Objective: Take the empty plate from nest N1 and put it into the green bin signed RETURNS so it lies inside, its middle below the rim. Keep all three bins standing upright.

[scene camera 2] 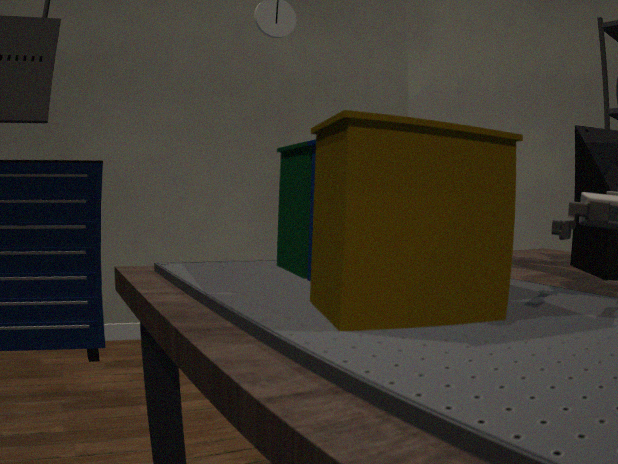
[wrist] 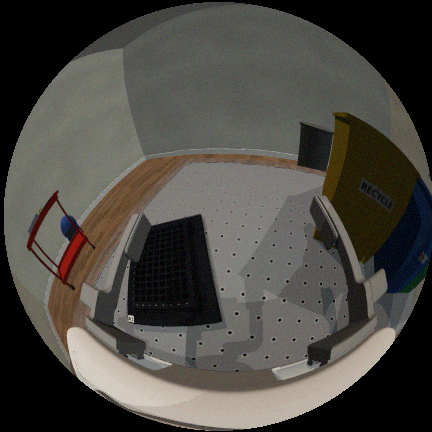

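Green bin (scene camera 2: pixel 296 160), yellow bin (scene camera 2: pixel 413 223). My gripper (wrist: pixel 225 209).
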